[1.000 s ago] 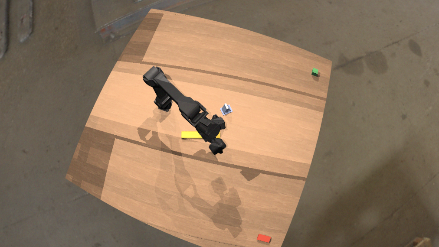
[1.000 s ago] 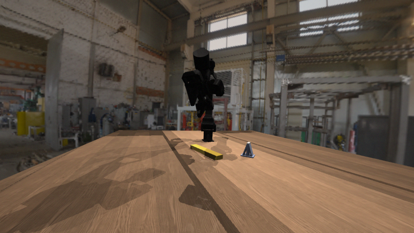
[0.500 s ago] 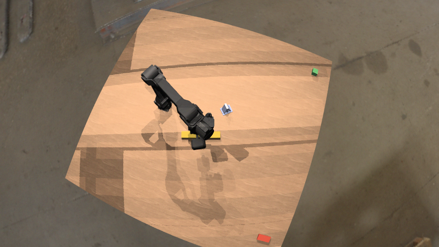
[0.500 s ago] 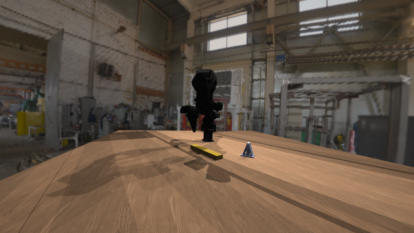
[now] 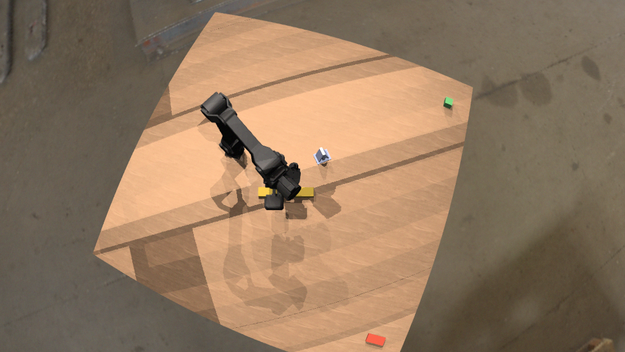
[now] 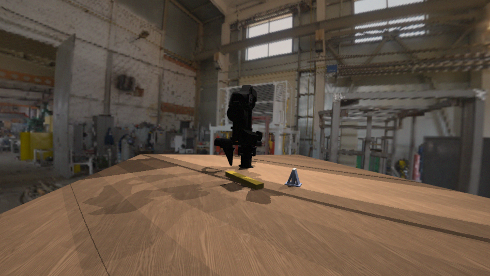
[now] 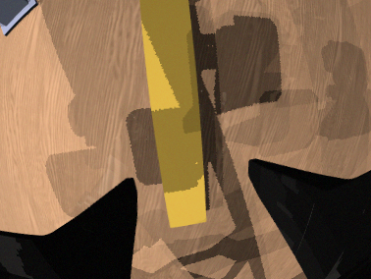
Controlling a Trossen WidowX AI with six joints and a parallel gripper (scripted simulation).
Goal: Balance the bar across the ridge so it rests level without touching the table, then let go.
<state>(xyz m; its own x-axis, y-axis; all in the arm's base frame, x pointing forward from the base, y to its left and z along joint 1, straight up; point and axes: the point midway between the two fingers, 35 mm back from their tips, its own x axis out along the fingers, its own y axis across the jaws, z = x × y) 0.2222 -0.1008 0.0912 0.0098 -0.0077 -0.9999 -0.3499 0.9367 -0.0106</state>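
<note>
My gripper tip is 20 mm short of the yellow bar, 10 mm to the right of it and 50 mm above it. Round my gripper tip: flat red block (520 mm ahead, 400 mm to the right, 50 mm below); then green cube (520 mm ahead, 600 mm to the left, 40 mm below).
</note>
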